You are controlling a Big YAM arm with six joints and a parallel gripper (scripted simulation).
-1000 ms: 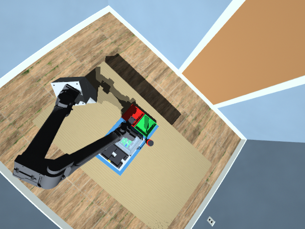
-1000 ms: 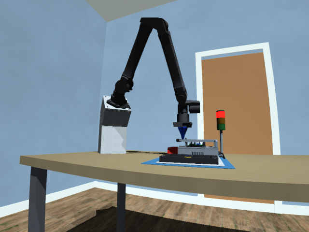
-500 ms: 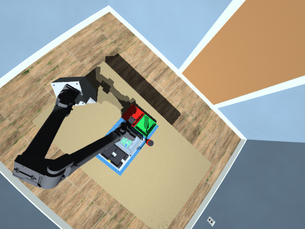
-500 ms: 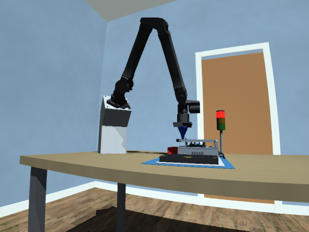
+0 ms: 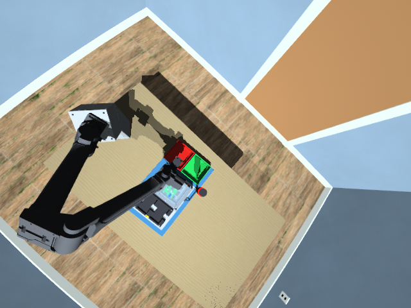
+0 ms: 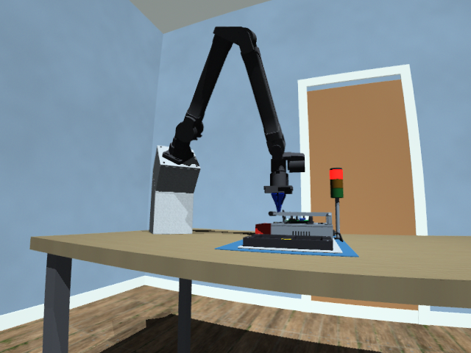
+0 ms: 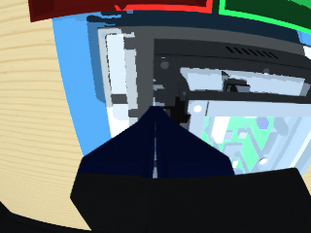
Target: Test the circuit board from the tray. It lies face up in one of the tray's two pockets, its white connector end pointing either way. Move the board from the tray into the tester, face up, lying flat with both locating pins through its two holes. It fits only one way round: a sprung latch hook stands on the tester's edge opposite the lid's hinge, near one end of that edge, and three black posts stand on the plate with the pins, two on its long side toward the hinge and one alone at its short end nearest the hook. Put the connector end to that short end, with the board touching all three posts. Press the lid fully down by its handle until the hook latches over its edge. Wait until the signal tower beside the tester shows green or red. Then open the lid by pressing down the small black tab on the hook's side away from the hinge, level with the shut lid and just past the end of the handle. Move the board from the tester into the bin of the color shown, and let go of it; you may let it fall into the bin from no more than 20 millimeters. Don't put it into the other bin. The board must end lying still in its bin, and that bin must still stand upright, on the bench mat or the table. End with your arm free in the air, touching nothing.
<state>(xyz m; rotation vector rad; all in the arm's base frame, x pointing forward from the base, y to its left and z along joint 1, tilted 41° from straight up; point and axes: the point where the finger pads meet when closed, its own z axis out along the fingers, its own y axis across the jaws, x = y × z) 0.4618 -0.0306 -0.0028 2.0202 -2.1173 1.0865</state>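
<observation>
The black latch hook lies 10 mm ahead of my hand and 10 mm below it. Also, from my hand: green circuit board (60 mm ahead, 70 mm to the right, 30 mm below); then tester plate (70 mm ahead, 70 mm to the right, 30 mm below); then tester lid (60 mm ahead, 70 mm to the right, 10 mm below).
</observation>
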